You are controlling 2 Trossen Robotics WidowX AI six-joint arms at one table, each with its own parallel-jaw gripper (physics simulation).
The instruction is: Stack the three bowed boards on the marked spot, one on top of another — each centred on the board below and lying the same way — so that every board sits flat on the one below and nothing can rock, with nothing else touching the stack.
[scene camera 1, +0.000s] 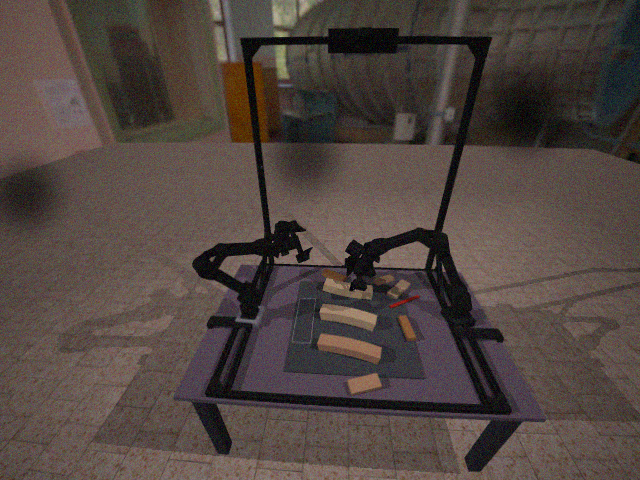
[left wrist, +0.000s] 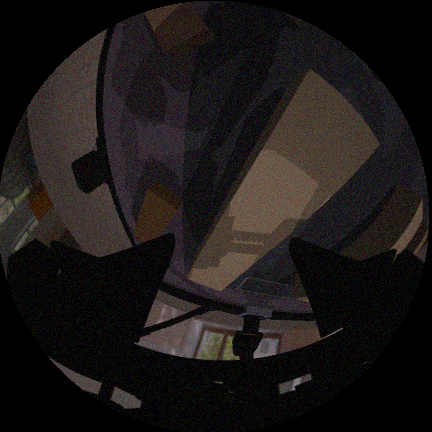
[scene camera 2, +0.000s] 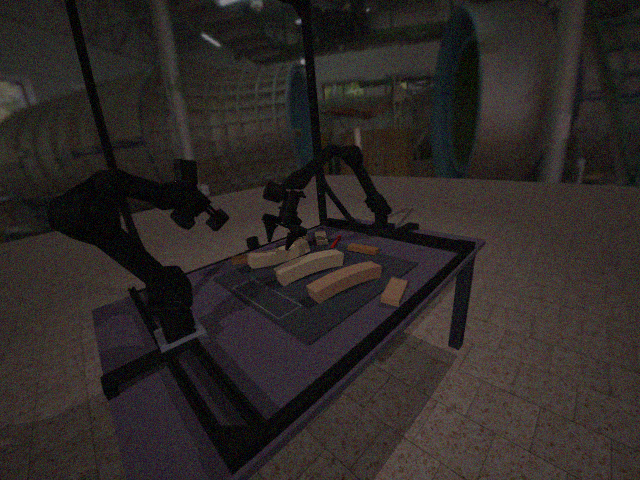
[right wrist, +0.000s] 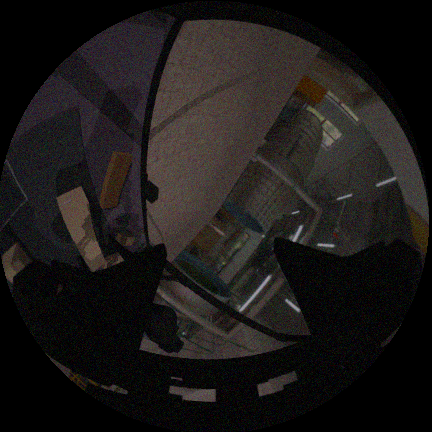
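Three bowed boards lie apart on the mat: the back one, the middle one and the front, more orange one. The marked spot, a thin pale outline, is bare, left of the boards in scene camera 1. My left gripper is open and empty, low over the back board, with its fingers towards either side of it. My right gripper is open and empty, raised at the back left.
Small blocks lie around the boards: one behind the back board, two at the back right, one at the right and one in front. A red stick lies at the mat's right.
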